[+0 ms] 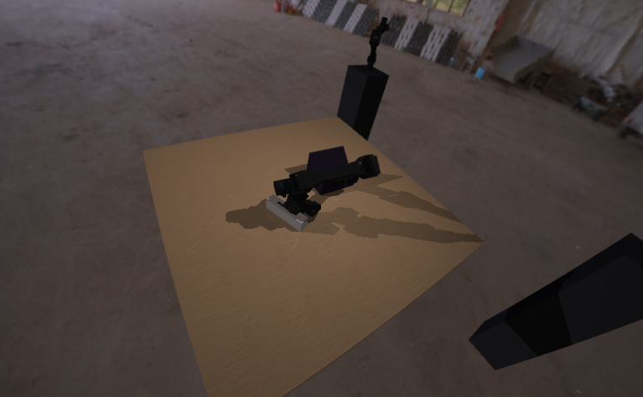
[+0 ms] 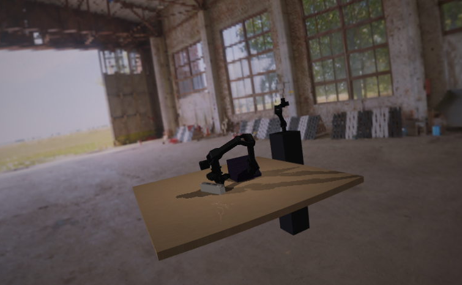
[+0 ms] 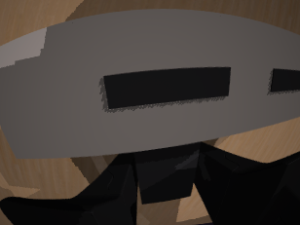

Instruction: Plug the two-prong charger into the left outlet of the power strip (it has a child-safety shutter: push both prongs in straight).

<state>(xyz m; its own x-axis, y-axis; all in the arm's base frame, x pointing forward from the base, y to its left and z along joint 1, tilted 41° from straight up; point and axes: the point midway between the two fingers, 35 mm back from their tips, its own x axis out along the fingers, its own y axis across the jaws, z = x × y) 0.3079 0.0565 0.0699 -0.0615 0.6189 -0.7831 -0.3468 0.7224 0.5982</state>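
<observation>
My gripper tip is now 20 mm short of the two-prong charger, 10 mm to the right of it and 10 mm below it.
</observation>
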